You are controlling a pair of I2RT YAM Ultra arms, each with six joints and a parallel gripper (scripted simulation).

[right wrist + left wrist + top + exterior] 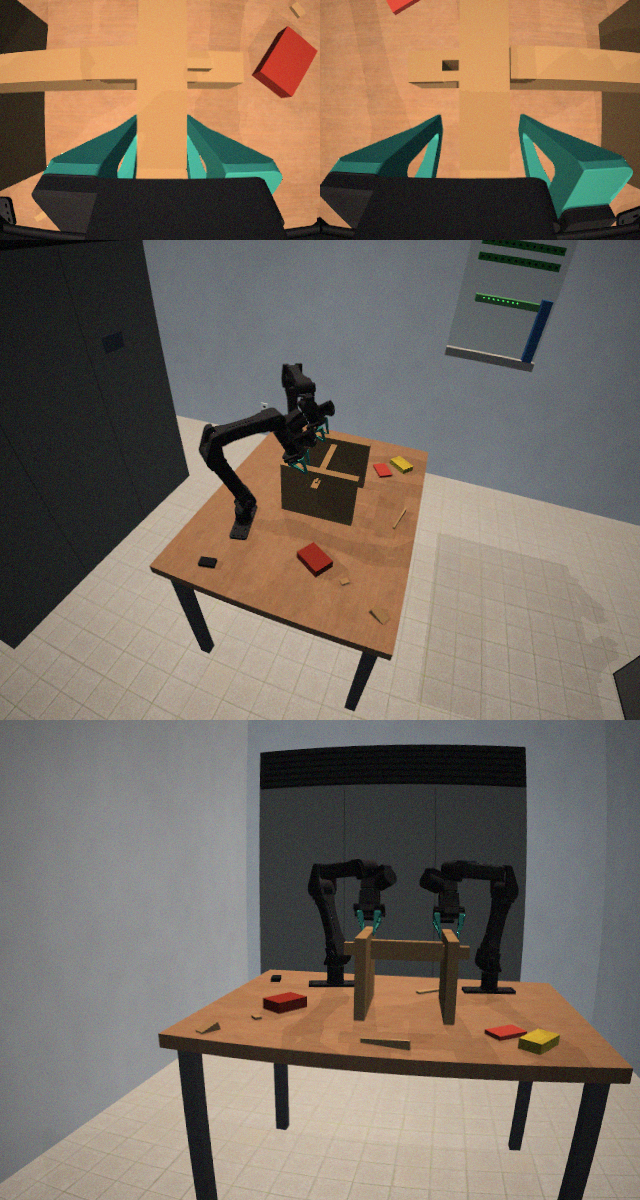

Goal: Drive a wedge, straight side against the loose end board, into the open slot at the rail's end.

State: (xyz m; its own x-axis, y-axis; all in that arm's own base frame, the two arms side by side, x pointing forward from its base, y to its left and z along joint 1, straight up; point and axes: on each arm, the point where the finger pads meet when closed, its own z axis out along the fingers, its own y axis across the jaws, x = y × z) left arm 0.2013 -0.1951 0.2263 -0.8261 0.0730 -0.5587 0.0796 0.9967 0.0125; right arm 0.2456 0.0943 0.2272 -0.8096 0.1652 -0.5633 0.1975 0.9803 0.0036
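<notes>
My left gripper is now 13 cm to the left of the rail, 5 cm short of it and 4 cm above it. The rest, counted from my left hand: chip 55 cm to the right, 25 cm ahead, 22 cm below; then black block 65 cm to the right, 24 cm behind, 22 cm below; then flat red block 27 cm ahead, 22 cm below, 16 cm to the left.
The rail lies 13 cm to the left of my right hand, 5 cm ahead of it and 4 cm below it. From my right hand the other things lie so: chip 29 cm to the right, 25 cm ahead, 22 cm below; then black block 39 cm to the right, 25 cm behind, 22 cm below; then flat red block 42 cm to the left, 27 cm ahead, 22 cm below.
</notes>
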